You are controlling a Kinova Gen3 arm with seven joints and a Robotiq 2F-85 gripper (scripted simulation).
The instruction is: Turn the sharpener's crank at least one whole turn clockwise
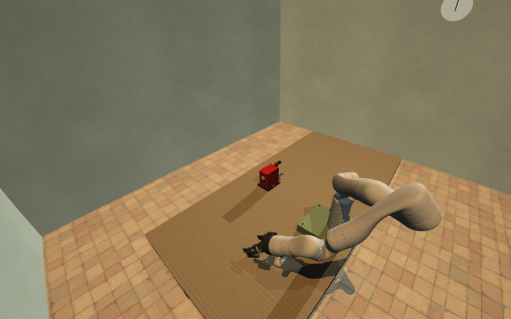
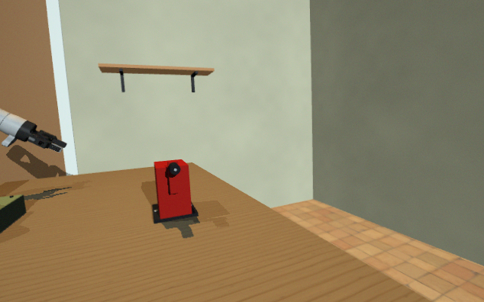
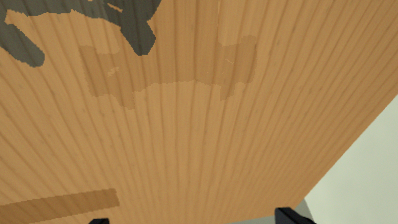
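My gripper is now 420 mm short of the black crank knob, 560 mm to the left of it and 30 mm above it.
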